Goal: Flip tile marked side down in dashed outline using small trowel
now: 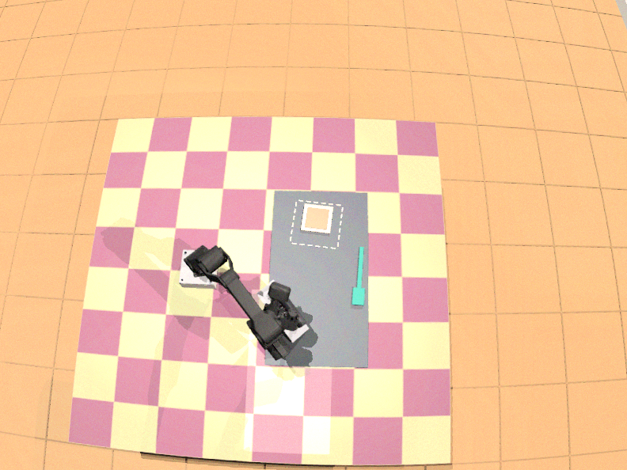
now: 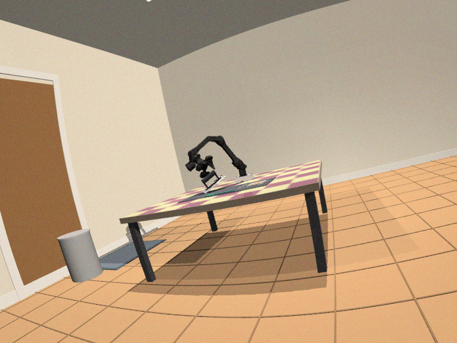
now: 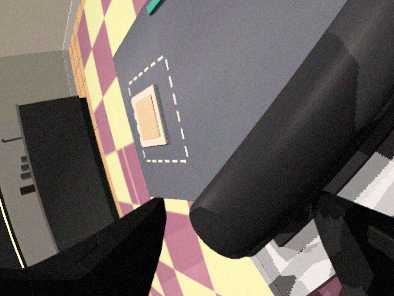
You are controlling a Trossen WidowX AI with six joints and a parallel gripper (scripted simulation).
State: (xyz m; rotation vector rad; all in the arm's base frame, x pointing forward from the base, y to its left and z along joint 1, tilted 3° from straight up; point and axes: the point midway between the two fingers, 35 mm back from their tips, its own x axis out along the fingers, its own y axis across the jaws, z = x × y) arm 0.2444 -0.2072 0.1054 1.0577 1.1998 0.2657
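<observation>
The trowel is 1 cm to the right of my gripper tip and 4 cm below it. Also, from my gripper tip: square tile (16 cm ahead, 31 cm to the left, 13 cm below); then grey mat (13 cm ahead, 10 cm to the left, 15 cm below); then teal long-handled tool (26 cm ahead, 5 cm to the left, 13 cm below).
</observation>
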